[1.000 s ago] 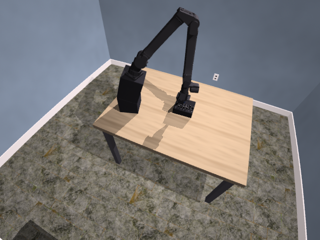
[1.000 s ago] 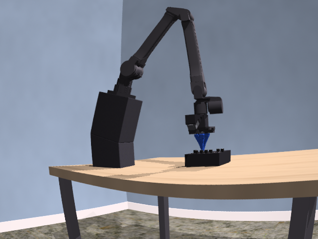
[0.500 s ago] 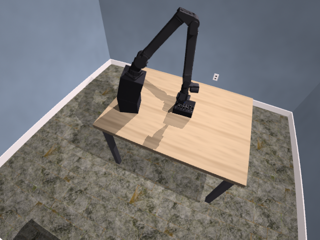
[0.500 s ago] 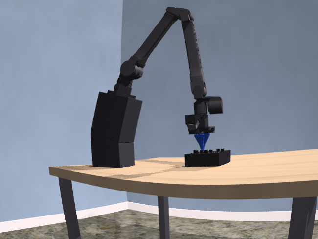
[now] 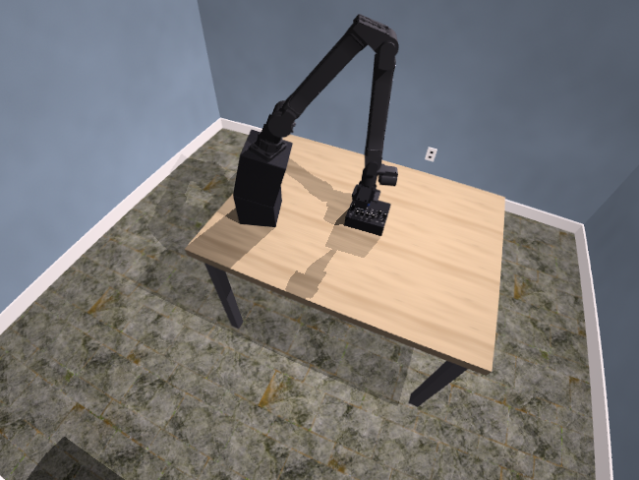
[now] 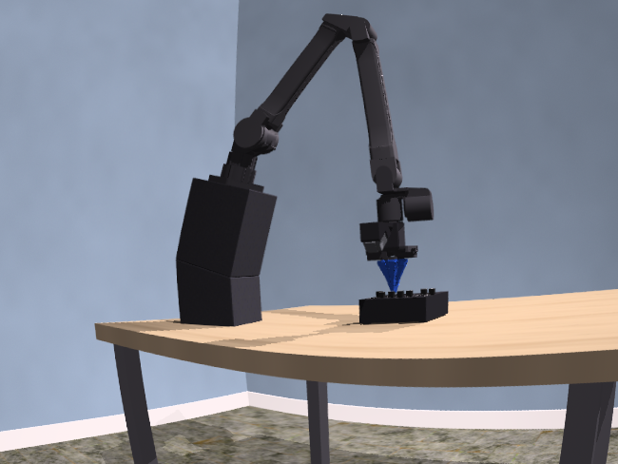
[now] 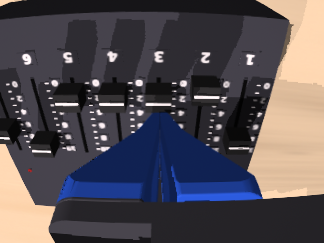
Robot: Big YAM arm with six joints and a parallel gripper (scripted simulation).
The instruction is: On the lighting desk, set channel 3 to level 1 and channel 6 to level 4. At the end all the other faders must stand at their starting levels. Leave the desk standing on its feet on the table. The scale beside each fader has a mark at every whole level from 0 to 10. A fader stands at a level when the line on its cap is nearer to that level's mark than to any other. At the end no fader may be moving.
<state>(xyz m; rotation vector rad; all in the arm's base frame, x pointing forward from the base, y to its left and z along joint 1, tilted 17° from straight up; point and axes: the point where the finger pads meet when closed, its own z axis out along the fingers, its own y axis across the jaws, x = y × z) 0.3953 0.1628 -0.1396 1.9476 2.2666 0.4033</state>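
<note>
The channel 3 fader cap is 1 cm to the right of my hand and 1 cm below it. From my hand the other things lie so: channel 4 fader cap (2 cm ahead, 1 cm to the right, 1 cm below); then channel 2 fader cap (2 cm to the right, 2 cm behind, 1 cm below); then channel 1 fader cap (4 cm behind, 1 cm to the left, 1 cm below).
</note>
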